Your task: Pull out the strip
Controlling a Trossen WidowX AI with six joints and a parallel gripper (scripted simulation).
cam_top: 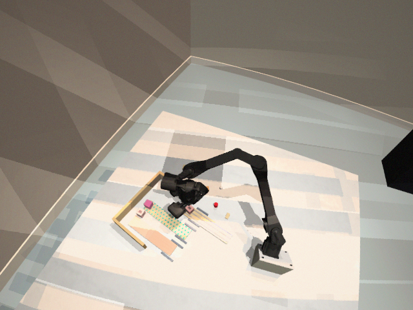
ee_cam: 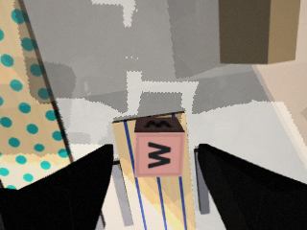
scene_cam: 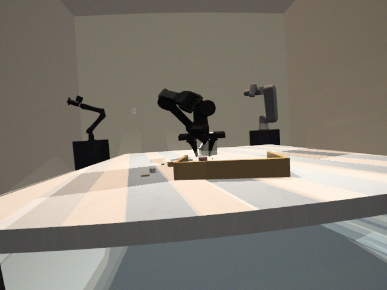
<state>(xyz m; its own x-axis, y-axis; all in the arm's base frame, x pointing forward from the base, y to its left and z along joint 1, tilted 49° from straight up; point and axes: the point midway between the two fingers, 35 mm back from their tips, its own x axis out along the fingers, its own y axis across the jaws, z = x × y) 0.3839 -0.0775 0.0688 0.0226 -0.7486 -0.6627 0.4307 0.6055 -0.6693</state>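
My gripper tip is now 10 cm past the blue-lined strip, 3 cm to the right of it and 3 cm above it. The rest, counted from my gripper tip: teal-dotted strip: 8 cm to the left, 8 cm ahead, 3 cm below; orange strip: 17 cm to the left, 11 cm ahead, 3 cm below.
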